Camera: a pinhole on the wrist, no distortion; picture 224 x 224 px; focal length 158.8 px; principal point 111.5 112.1 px. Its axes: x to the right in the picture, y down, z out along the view. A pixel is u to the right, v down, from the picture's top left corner.
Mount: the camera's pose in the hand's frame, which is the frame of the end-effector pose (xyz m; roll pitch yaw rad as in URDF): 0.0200 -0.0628 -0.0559 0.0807 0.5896 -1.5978
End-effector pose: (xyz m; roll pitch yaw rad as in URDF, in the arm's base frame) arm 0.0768 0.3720 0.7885 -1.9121 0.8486 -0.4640
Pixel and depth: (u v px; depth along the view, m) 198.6 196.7 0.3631
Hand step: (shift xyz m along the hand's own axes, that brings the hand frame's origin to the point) 0.1733 -0.4425 0.1471
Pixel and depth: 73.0 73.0 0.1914
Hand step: -0.0441 -0.1265 0.1253
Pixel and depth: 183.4 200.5 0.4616
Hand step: 0.2269 -0.5096 0.2275
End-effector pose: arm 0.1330 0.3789 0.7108 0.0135 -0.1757 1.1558
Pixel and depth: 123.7 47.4 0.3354
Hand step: -0.1486 -0.2595 0.1985
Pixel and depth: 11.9 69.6 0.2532
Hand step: -0.0681 -0.0657 0.2376
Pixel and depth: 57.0 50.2 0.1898
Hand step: -0.0703 -0.1081 0.1326
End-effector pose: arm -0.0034 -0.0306 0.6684 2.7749 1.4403 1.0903
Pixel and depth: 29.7 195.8 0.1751
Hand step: 0.0971 -0.0911 0.1455
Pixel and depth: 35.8 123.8 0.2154
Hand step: 0.0175 -0.0975 0.1807
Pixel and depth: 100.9 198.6 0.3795
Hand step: 0.1900 -0.2660 0.2864
